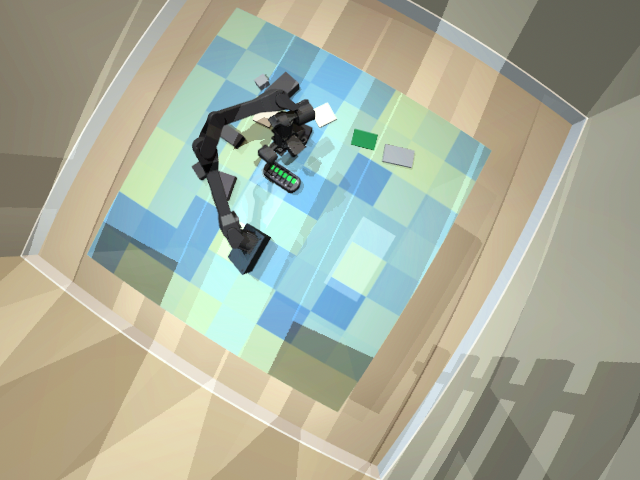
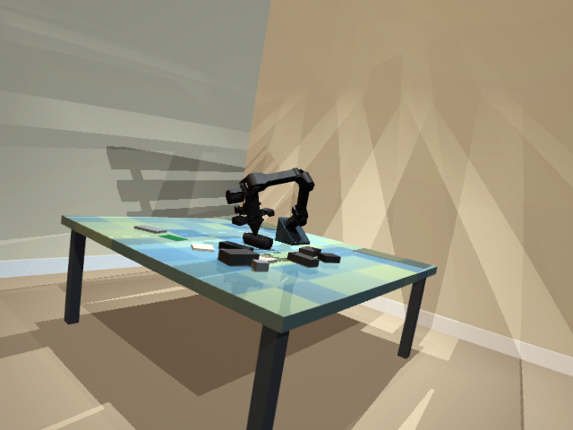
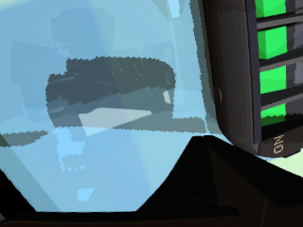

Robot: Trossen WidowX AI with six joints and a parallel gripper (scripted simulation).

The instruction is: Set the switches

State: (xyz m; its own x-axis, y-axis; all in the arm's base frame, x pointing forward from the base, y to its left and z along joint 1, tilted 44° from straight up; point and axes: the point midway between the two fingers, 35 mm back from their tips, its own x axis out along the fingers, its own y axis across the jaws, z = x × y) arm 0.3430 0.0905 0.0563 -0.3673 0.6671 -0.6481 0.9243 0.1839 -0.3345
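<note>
The black block lies 13 cm ahead of my gripper tip, 4 cm below it and 3 cm to the left of it. Also, from my gripper tip: green tile: 26 cm ahead, 22 cm to the right, 6 cm below; then dark grey block: 24 cm ahead, 17 cm to the left, 4 cm below; then small grey cube: 27 cm to the left, 22 cm ahead, 4 cm below.
</note>
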